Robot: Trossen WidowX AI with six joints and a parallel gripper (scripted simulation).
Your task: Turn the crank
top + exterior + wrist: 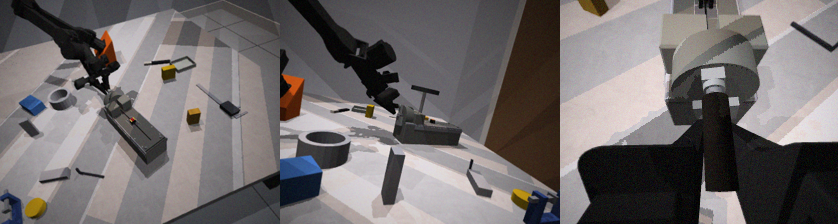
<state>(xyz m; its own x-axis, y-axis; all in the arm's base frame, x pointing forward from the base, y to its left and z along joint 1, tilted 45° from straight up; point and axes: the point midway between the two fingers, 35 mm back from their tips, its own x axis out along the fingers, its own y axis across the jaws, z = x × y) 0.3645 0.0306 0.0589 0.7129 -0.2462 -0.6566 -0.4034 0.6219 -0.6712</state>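
Right now the dark crank handle is 30 mm above my gripper tip, 20 mm behind it and 10 mm to the right of it. Round my gripper tip: black hex key 260 mm ahead, 130 mm to the right, 80 mm below; blue block 350 mm to the right, 130 mm behind, 70 mm below; red pointer 150 mm ahead, 60 mm to the left, 10 mm below.
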